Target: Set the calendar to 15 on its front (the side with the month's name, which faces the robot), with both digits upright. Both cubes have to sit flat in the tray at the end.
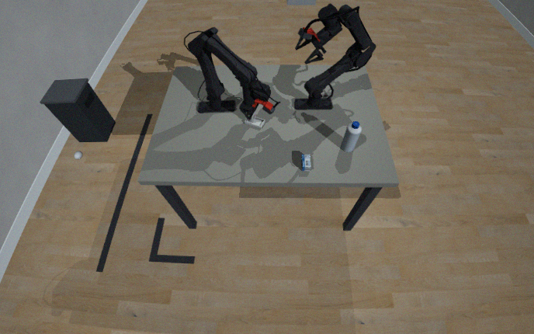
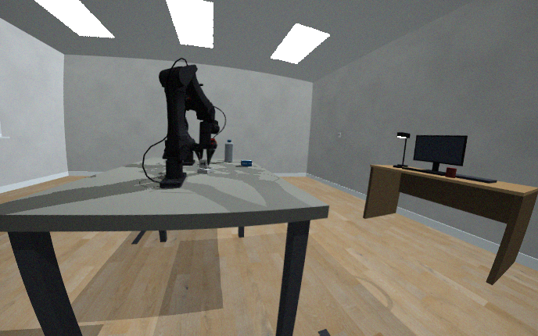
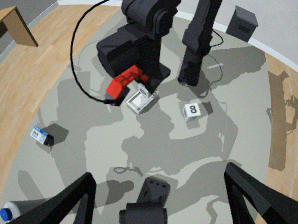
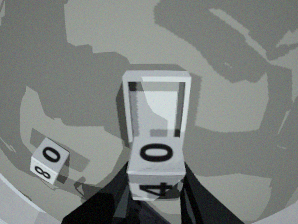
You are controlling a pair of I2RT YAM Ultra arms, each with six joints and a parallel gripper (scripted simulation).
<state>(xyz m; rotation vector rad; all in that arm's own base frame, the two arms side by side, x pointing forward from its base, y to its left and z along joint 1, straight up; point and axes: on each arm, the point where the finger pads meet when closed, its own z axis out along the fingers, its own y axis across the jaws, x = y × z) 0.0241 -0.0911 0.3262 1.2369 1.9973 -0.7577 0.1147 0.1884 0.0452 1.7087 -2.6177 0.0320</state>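
The white calendar tray lies 10 mm ahead of my right hand, 20 mm to the left of it and 40 mm below it. The rest, counted from my right hand: white digit cube 150 mm behind, 20 mm to the left, 30 mm below.
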